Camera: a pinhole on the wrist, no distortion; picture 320 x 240 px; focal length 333.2 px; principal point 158.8 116.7 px. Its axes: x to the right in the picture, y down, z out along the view. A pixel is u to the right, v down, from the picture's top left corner.
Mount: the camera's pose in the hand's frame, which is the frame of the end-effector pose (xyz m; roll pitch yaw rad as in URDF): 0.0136 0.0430 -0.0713 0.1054 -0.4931 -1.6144
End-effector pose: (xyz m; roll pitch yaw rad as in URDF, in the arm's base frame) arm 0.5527 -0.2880 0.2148 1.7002 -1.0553 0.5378
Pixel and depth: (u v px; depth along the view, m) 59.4 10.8 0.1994
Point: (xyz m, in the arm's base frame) 0.4395 -0.4641 0.2473
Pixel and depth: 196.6 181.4 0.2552
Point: 0.5790 -0.4901 0.3069
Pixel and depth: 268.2 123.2 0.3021
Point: 0.6271 -0.5366 0.2394
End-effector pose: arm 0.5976 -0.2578 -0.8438 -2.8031 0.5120 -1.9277
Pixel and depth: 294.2 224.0 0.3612
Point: 0.6518 -0.1893 -1.1819
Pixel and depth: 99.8 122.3 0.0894
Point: 0.5128 -0.2167 -0.8763
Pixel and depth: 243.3 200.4 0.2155
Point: 0.5726 -0.2023 -1.0172
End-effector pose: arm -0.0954 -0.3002 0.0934 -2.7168 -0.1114 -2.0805
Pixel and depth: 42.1 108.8 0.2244
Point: -0.2433 -0.2304 -0.0763
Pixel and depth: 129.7 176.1 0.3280
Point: -0.2362 -0.3088 -0.1817
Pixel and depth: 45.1 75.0 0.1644
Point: -0.2119 -0.2279 -0.0185
